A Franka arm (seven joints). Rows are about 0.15 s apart.
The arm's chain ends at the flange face. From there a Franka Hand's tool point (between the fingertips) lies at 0.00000 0.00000 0.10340 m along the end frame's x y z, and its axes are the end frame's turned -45 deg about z.
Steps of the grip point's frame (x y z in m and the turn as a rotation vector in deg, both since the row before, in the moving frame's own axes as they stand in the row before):
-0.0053, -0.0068, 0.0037, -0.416, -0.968, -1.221
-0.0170, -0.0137, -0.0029, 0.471, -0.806, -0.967
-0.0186, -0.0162, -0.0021, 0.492, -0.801, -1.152
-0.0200, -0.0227, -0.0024, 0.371, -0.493, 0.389
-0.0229, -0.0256, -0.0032, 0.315, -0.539, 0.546
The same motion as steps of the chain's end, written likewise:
-0.0079, -0.0028, 0.0037, -0.979, -0.390, -1.221
-0.0201, 0.0019, -0.0029, -0.237, -0.903, -0.967
-0.0230, 0.0013, -0.0021, -0.218, -0.914, -1.152
-0.0291, -0.0021, -0.0024, -0.086, -0.611, 0.389
-0.0332, -0.0022, -0.0032, -0.158, -0.604, 0.546

